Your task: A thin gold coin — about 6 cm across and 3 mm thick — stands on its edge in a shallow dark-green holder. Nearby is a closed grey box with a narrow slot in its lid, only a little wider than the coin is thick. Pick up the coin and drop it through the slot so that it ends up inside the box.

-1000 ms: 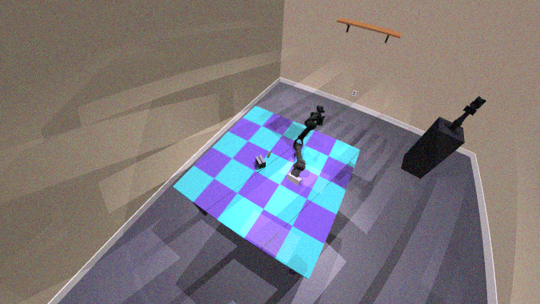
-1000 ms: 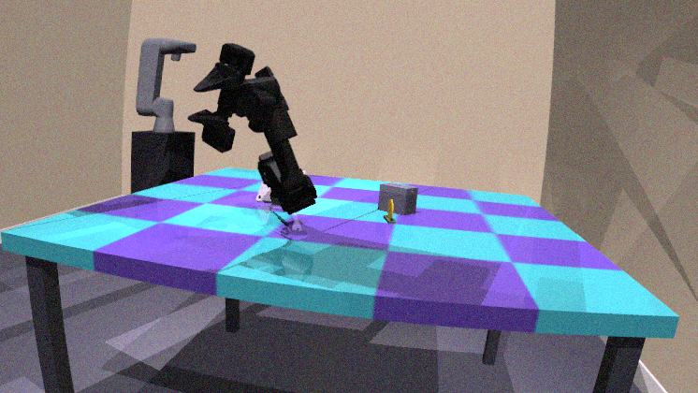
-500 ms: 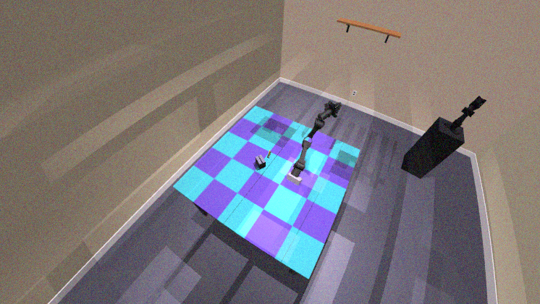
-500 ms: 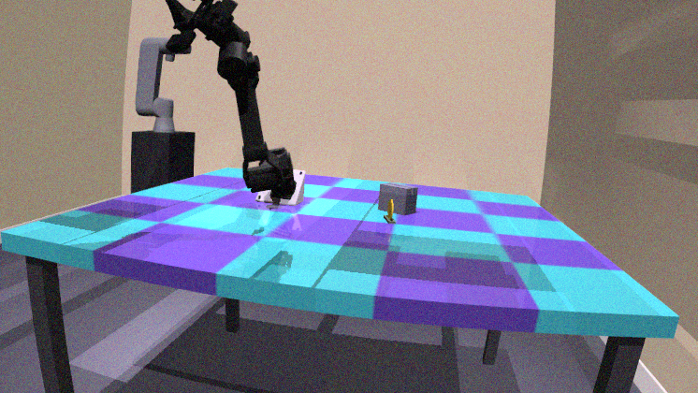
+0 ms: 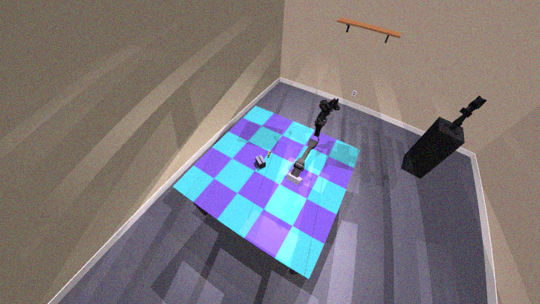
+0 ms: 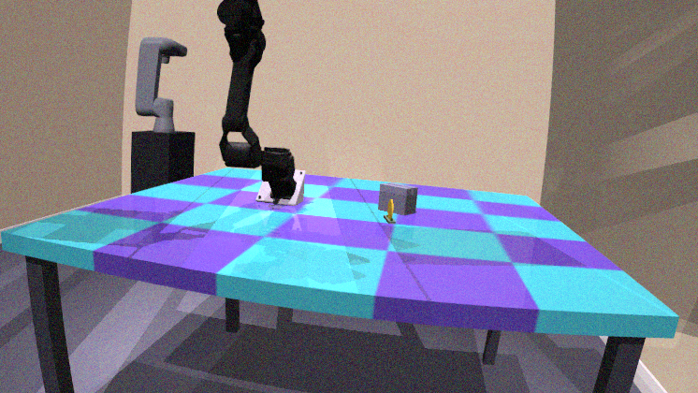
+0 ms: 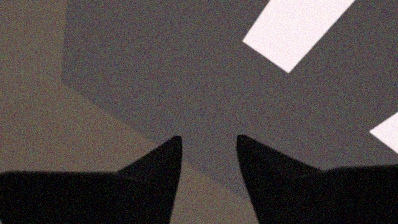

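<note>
The gold coin is 63 cm below my gripper tip, 37 cm ahead of it and 29 cm to the left of it.
</note>
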